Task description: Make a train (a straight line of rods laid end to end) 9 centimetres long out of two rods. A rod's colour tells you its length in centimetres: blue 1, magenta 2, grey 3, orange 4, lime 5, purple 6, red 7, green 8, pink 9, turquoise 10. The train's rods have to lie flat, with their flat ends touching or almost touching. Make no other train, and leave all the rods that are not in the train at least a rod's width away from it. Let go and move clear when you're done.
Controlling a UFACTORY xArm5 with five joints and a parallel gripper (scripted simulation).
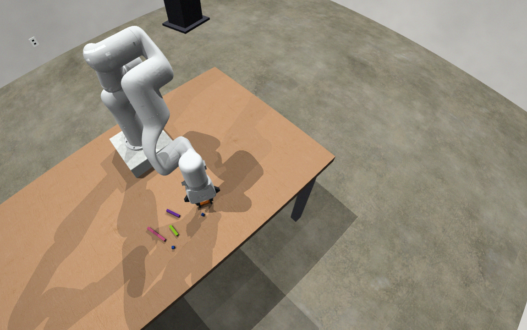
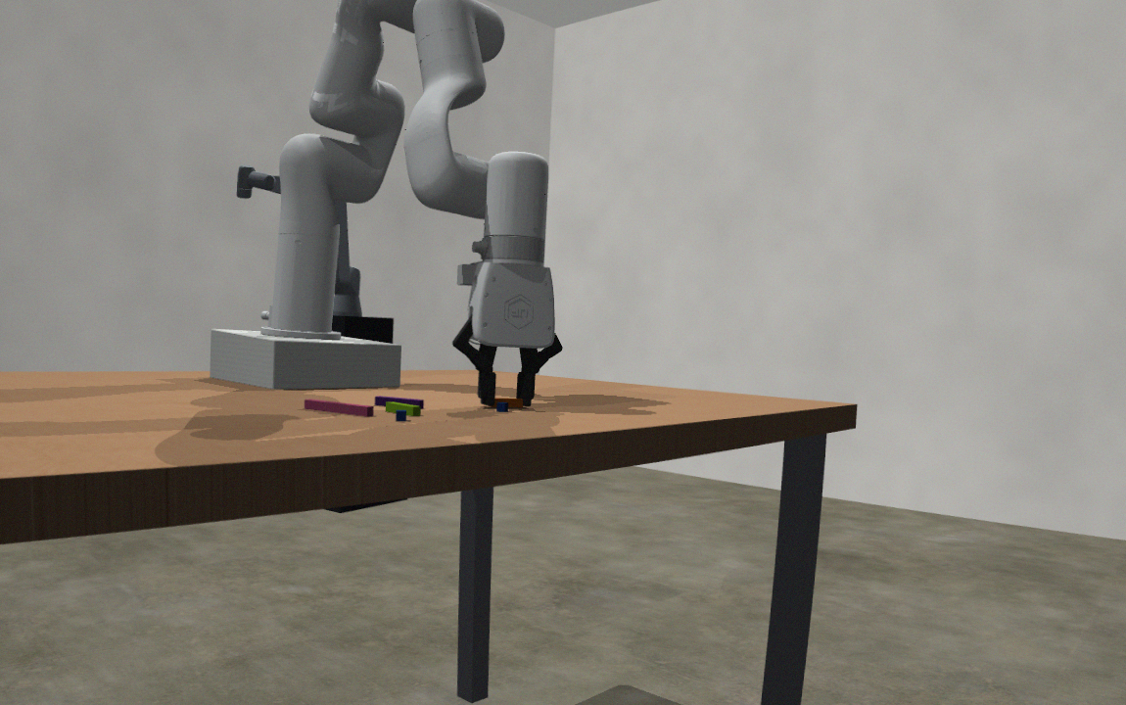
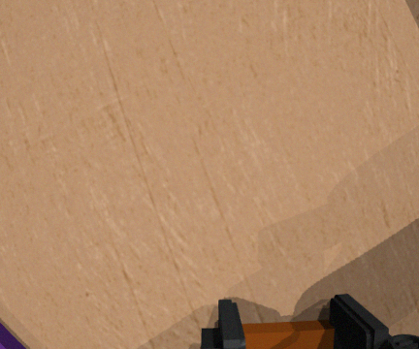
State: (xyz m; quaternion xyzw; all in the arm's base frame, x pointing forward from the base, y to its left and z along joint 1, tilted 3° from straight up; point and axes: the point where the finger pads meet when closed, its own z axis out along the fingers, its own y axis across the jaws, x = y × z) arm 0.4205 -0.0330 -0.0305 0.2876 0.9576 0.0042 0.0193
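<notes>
My gripper is now 20 mm above the orange rod. The rest, counted from my hand: pink rod (220 mm to the right, 70 mm behind, 20 mm below); then purple rod (110 mm to the right, 70 mm behind, 20 mm below); then lime rod (160 mm to the right, 20 mm below, 20 mm behind).
</notes>
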